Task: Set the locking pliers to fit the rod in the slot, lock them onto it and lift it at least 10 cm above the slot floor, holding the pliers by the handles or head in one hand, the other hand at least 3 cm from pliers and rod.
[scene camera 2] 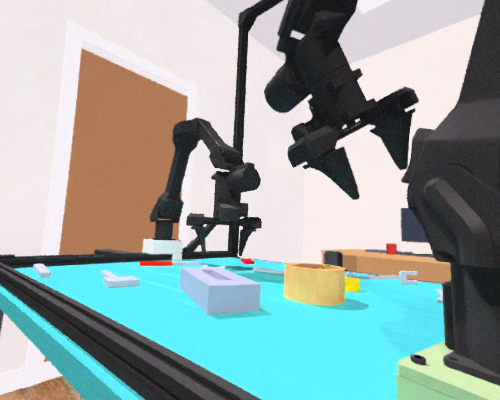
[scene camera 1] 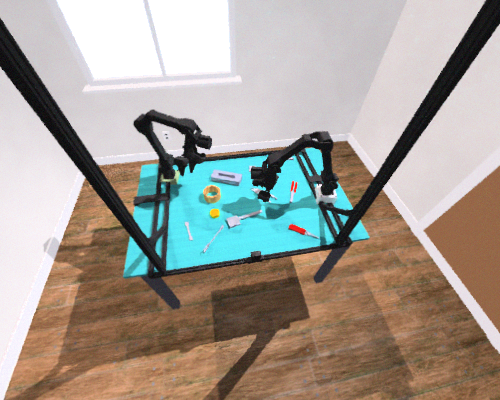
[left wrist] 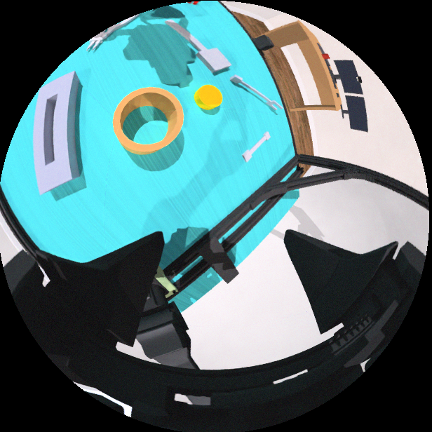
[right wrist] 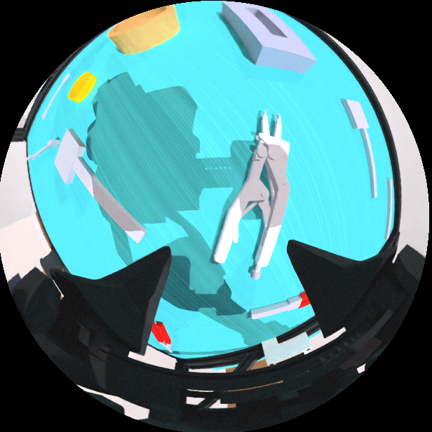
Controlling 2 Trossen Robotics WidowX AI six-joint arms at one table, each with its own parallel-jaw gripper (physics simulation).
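Pixels of known places: left gripper, between the fingertips: (scene camera 2: 381, 183) (scene camera 1: 186, 174); right gripper, between the fingertips: (scene camera 2: 222, 255); left arm's base, origin of its link: (scene camera 1: 169, 175); right arm's base, origin of its link: (scene camera 2: 163, 240) (scene camera 1: 326, 190).
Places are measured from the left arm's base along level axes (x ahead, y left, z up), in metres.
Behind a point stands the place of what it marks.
The grey locking pliers (right wrist: 280, 156) (left wrist: 95, 42) lie flat on the table, jaws slightly apart and pointing toward the slotted block's side, handles spread toward my right gripper. In scene camera 1 they are partly hidden behind that gripper. The grey slotted block (scene camera 1: 227, 182) {y -0.040, x 0.358, z -0.013 m} (scene camera 2: 235, 299) {y 0.021, x 0.263, z -0.011 m} (left wrist: 65, 135) (right wrist: 285, 61) stands at the back; its slot looks dark and I cannot make out the rod in it. My right gripper (right wrist: 231, 249) (scene camera 2: 222, 252) {y -0.163, x 0.590, z 0.011 m} is open and empty, pointing down above the table near the pliers. My left gripper (left wrist: 226, 237) (scene camera 2: 381, 183) {y -0.136, x 0.159, z 0.146 m} is open and empty, high over the left side in scene camera 1.
A wooden ring (scene camera 1: 212, 200) {y -0.190, x 0.283, z -0.002 m} (left wrist: 121, 122) and a yellow disc (scene camera 1: 214, 213) {y -0.275, x 0.302, z -0.008 m} (left wrist: 208, 97) stand near the block. A grey mallet-like tool (scene camera 1: 233, 221) {y -0.321, x 0.407, z -0.014 m} (right wrist: 70, 156), spanners (scene camera 1: 188, 231) {y -0.381, x 0.177, z -0.022 m} (scene camera 1: 212, 240) {y -0.436, x 0.308, z -0.013 m} and red-handled tools (scene camera 1: 297, 229) {y -0.366, x 0.744, z -0.016 m} (scene camera 1: 294, 187) {y -0.067, x 0.772, z -0.019 m} lie around. Black rails edge the table.
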